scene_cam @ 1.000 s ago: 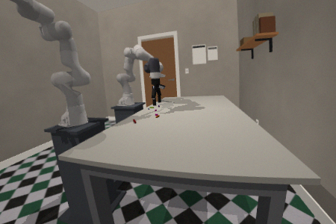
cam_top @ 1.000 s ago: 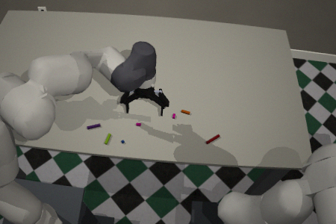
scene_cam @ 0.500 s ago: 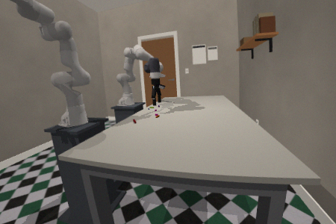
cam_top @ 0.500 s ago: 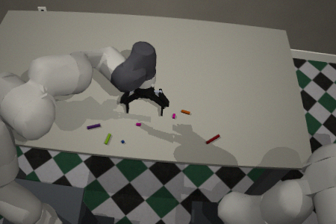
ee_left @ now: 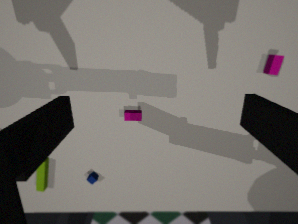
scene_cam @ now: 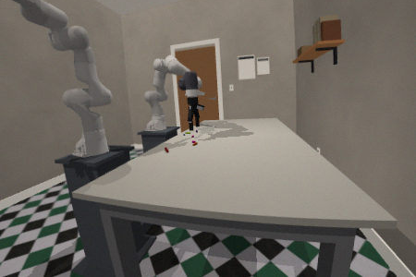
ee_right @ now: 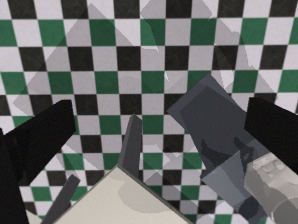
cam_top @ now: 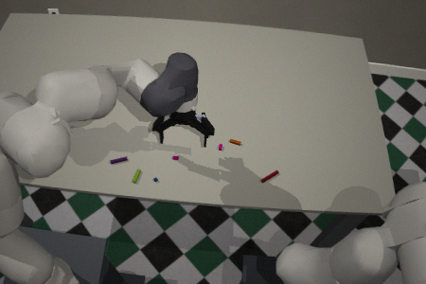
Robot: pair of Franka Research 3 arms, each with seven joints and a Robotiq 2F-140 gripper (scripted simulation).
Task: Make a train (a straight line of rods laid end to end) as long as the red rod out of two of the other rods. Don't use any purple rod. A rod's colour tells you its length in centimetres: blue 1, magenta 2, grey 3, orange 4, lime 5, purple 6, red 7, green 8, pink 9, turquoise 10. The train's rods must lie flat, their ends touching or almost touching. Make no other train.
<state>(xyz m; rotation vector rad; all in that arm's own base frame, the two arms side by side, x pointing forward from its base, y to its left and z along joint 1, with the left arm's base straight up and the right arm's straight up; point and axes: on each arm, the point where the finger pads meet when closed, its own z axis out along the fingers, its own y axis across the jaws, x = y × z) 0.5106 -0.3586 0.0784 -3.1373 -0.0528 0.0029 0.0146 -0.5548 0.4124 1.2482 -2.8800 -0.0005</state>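
Note:
The purple rod lies 220 mm to the left of my left hand, 70 mm below it and 60 mm behind it. From my left hand the other things lie so: small blue rod 120 mm behind, 80 mm to the left, 70 mm below; then lime rod 150 mm to the left, 120 mm behind, 70 mm below; then orange rod 180 mm to the right, 70 mm below, 60 mm ahead.

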